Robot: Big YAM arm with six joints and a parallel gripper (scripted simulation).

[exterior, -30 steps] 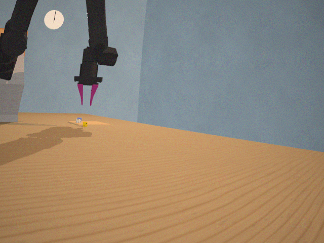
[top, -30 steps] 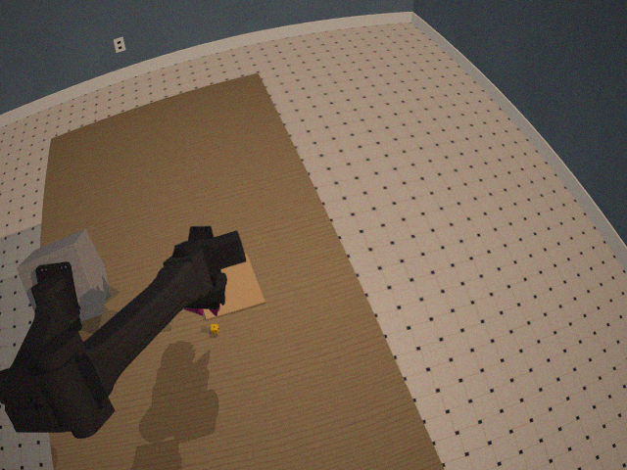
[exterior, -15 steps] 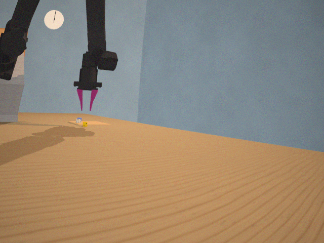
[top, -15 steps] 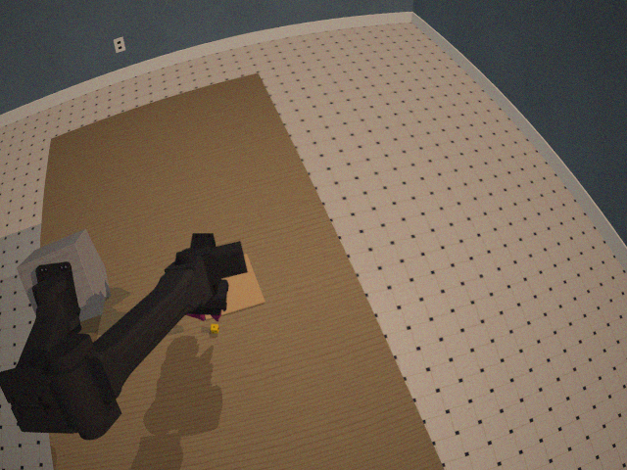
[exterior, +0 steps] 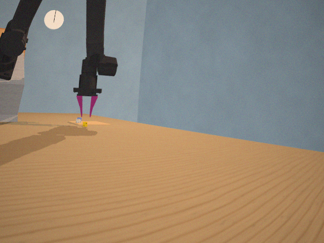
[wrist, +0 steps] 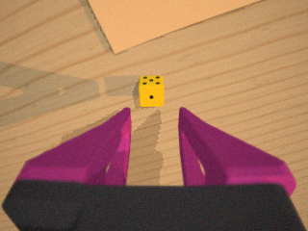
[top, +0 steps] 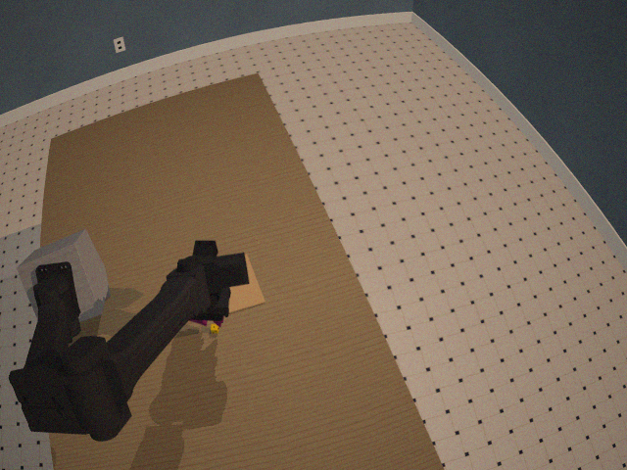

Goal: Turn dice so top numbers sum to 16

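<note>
The yellow die is 3 cm below my hand. Round my hand: mat: 11 cm to the left, 5 cm ahead, 4 cm below; then white die: 10 cm to the left, 3 cm below; then blue die: 21 cm to the left, 4 cm ahead, 3 cm below.
</note>
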